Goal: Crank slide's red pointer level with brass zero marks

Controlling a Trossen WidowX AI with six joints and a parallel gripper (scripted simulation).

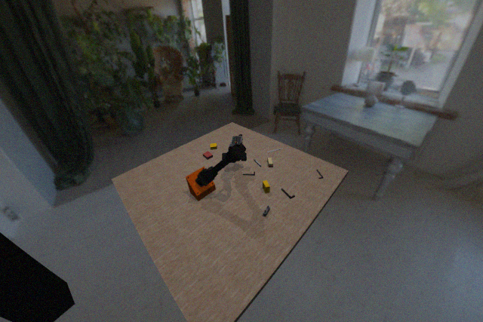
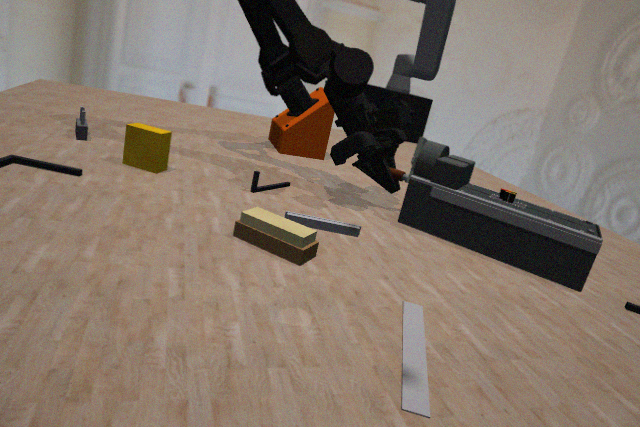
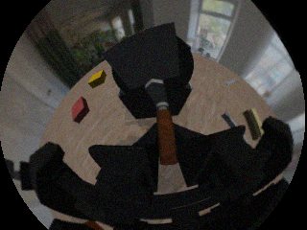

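Right now my gripper tip is 2 cm past the brown crank handle, 1 cm to the left of it and 3 cm below it. Round my gripper tip: red pointer: 13 cm ahead, 9 cm to the left, 5 cm above; red block: 7 cm behind, 25 cm to the left, 2 cm below; grey bar: 8 cm ahead, 16 cm to the right, 3 cm below.
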